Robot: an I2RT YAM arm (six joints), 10 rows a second.
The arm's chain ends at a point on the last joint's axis. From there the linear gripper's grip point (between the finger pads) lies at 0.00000 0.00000 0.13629 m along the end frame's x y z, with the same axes.
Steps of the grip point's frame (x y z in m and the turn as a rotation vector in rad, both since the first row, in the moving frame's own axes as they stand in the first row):
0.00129, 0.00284, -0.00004, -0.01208, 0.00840, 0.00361
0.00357, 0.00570, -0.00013, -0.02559, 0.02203, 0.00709
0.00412, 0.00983, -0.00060, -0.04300, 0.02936, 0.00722
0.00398, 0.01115, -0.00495, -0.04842, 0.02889, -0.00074
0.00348, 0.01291, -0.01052, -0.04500, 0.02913, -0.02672
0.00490, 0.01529, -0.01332, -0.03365, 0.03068, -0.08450
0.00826, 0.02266, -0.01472, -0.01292, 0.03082, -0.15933
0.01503, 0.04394, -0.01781, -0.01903, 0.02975, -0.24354
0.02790, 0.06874, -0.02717, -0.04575, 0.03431, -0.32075
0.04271, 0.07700, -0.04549, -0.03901, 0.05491, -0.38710
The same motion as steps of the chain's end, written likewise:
0.00015, 0.00119, -0.00003, -0.01208, 0.00840, 0.00361
0.00058, 0.00220, -0.00005, -0.02559, 0.02203, 0.00709
0.00014, 0.00396, -0.00042, -0.04300, 0.02936, 0.00722
0.00004, 0.00456, -0.00473, -0.04842, 0.02889, -0.00074
-0.00057, 0.00683, -0.01032, -0.04500, 0.02913, -0.02672
0.00053, 0.01089, -0.01318, -0.03365, 0.03068, -0.08450
0.00394, 0.02124, -0.01464, -0.01292, 0.03082, -0.15933
0.01070, 0.04186, -0.01773, -0.01903, 0.02975, -0.24354
0.02232, 0.06336, -0.02695, -0.04575, 0.03431, -0.32075
0.03440, 0.07325, -0.04518, -0.03901, 0.05491, -0.38710

